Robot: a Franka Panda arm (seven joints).
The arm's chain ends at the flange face. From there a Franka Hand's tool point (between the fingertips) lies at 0.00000 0.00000 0.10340 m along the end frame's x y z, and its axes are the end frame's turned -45 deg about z.
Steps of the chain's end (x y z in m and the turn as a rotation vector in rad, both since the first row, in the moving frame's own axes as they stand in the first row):
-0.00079 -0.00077 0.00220 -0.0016 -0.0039 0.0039
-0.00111 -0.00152 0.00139 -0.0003 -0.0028 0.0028
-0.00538 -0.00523 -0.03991 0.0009 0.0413 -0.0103
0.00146 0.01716 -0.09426 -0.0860 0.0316 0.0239
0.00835 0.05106 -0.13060 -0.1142 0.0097 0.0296
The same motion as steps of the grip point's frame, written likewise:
-0.00042 -0.00127 0.00220 0.0016 -0.0039 0.0039
0.00006 -0.00204 0.00139 0.0018 -0.0022 0.0028
0.00299 -0.00457 -0.04000 -0.0286 0.0298 -0.0103
-0.01518 0.02170 -0.09469 -0.0832 -0.0385 0.0239
-0.03796 0.05093 -0.13128 -0.0876 -0.0739 0.0296

